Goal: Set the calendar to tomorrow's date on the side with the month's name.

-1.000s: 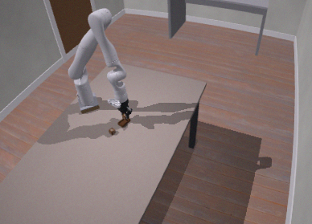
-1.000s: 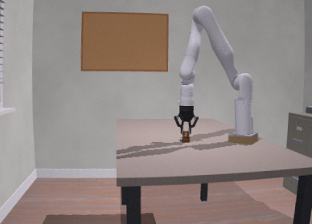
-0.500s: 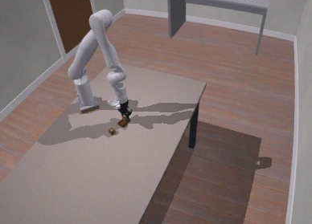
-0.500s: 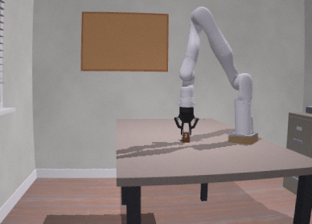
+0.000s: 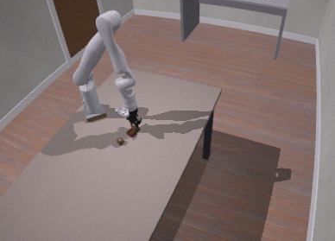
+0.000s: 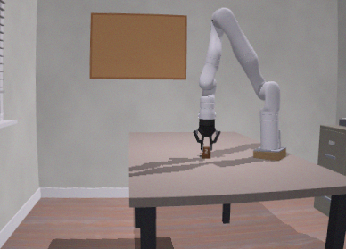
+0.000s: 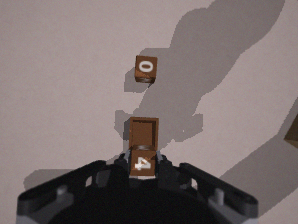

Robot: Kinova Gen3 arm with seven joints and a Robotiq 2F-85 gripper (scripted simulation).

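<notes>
The digit cube is 1 cm below my hand. From my hand the other things lie so: brown number cube 5 cm behind, 11 cm to the right, 3 cm below; then brown calendar tray 1 cm behind, 1 cm to the right, 4 cm below.
</notes>
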